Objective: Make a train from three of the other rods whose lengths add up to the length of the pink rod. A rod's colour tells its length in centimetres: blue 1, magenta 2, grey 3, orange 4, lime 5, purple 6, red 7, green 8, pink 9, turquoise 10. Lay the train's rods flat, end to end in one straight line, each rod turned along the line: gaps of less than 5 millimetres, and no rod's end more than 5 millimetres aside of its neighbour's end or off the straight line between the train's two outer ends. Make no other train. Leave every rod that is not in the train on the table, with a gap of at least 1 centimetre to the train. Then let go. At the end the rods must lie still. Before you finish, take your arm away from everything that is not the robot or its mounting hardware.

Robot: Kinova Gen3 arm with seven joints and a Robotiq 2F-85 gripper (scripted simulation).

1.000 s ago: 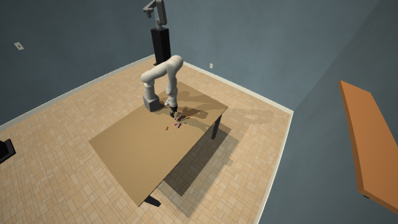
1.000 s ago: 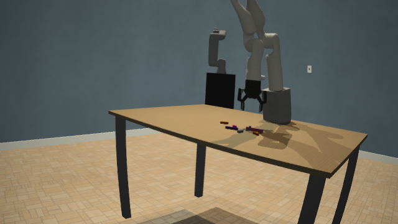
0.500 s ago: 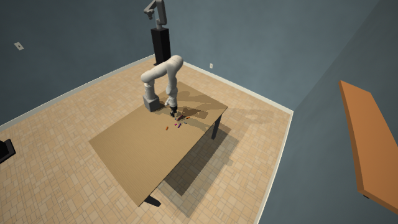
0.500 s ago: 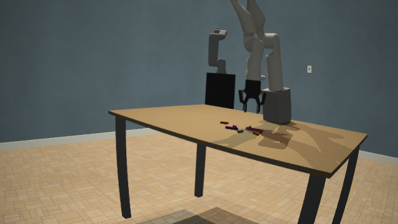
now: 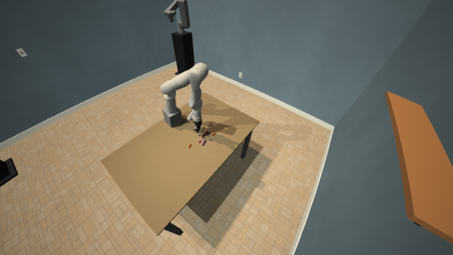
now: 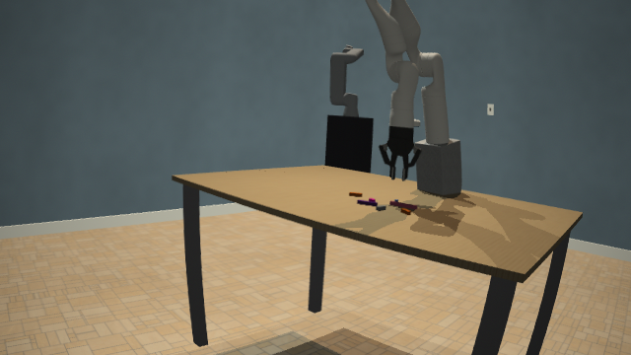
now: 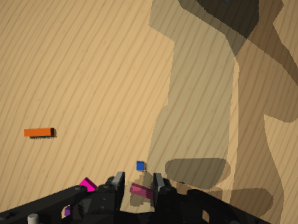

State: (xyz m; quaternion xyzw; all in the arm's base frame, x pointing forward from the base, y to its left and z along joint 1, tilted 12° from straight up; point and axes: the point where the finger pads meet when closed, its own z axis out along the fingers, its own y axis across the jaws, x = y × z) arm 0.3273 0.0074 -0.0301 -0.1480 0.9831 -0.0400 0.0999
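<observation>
Now: the blue rod 8 cm below my hand. The rest, counted from my hand: pink rod: 3 cm ahead, 4 cm to the left, 8 cm below; then purple rod: 9 cm ahead, 5 cm to the right, 8 cm below; then magenta rod: 5 cm ahead, 6 cm to the right, 8 cm below.
</observation>
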